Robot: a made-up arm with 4 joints.
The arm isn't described. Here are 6 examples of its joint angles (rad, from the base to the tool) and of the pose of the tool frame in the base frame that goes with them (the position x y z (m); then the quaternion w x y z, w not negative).
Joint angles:
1: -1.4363 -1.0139 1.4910 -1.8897
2: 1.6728 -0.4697 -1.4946 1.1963
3: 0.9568 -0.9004 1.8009 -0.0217
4: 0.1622 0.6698 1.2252 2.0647
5: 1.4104 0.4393 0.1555 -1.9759
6: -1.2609 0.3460 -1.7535 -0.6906
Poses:
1: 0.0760 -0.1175 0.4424 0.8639 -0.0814 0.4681 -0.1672
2: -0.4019 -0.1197 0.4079 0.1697 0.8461 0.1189 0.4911
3: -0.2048 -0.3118 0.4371 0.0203 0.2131 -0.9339 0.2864
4: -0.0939 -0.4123 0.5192 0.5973 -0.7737 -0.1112 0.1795
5: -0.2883 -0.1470 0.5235 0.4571 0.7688 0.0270 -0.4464
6: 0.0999 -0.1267 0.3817 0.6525 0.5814 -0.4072 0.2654
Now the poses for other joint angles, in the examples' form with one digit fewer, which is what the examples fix.
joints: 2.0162 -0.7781 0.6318 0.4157
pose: -0.269 -0.054 0.511 0.030 0.335 -0.878 0.341
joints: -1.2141 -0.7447 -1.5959 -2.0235
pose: 0.208 -0.190 0.337 0.439 0.041 -0.215 0.872
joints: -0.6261 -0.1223 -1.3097 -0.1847
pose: 0.060 -0.309 0.317 0.843 0.082 -0.525 -0.081
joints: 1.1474 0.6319 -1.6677 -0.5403
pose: -0.234 -0.249 0.392 0.508 -0.044 -0.463 -0.725
